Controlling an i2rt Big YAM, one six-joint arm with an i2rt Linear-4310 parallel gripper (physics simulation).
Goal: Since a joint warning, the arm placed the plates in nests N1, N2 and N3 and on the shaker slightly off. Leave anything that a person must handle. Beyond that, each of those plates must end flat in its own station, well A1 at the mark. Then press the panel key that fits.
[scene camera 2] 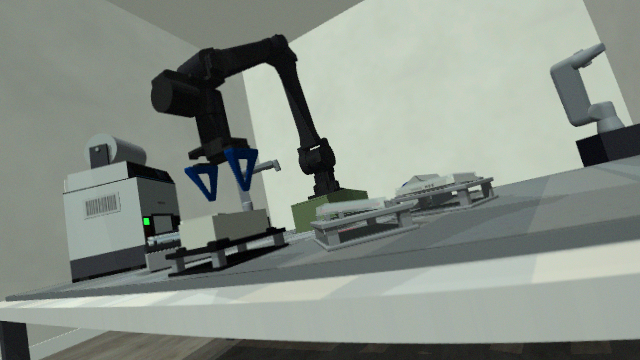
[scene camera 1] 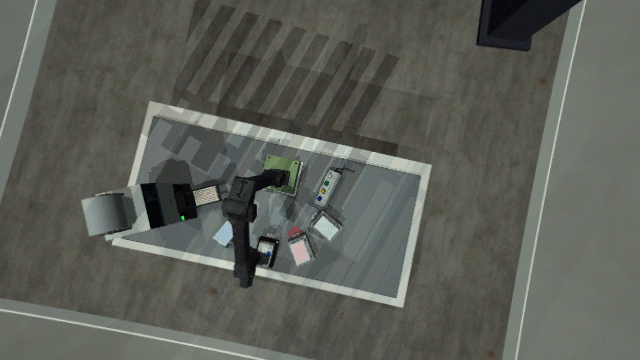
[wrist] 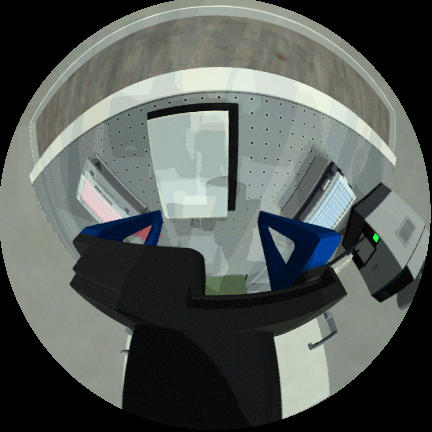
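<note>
My gripper (scene camera 2: 229, 195) (wrist: 209, 216) is open and empty, above a tall whitish plate (scene camera 1: 266, 246) (scene camera 2: 242, 226) (wrist: 195, 165) on the black nest (scene camera 2: 218, 260) (wrist: 233, 160). In the wrist view the nest's rim shows along the plate's top and right sides. A pink-welled plate (scene camera 1: 300, 251) (scene camera 2: 350, 205) (wrist: 101, 199) is on a grey nest beside a red patch (scene camera 1: 294, 231). A pale plate (scene camera 1: 326, 226) is on a holder further right. A blue-welled plate (scene camera 1: 224, 233) (wrist: 330, 200) is left of the arm. A1 marks and nest labels are unreadable. The key panel (scene camera 1: 334, 178) has several coloured keys.
A large machine (scene camera 1: 165, 205) (scene camera 2: 107, 225) (wrist: 391, 242) stands at the left with a green light and a tan-welled plate (scene camera 1: 206, 195) at its front. My arm's green base (scene camera 1: 274, 161) (scene camera 2: 300, 217) (wrist: 225, 285) is at the back. Grey arms (scene camera 2: 569, 95) show in the background.
</note>
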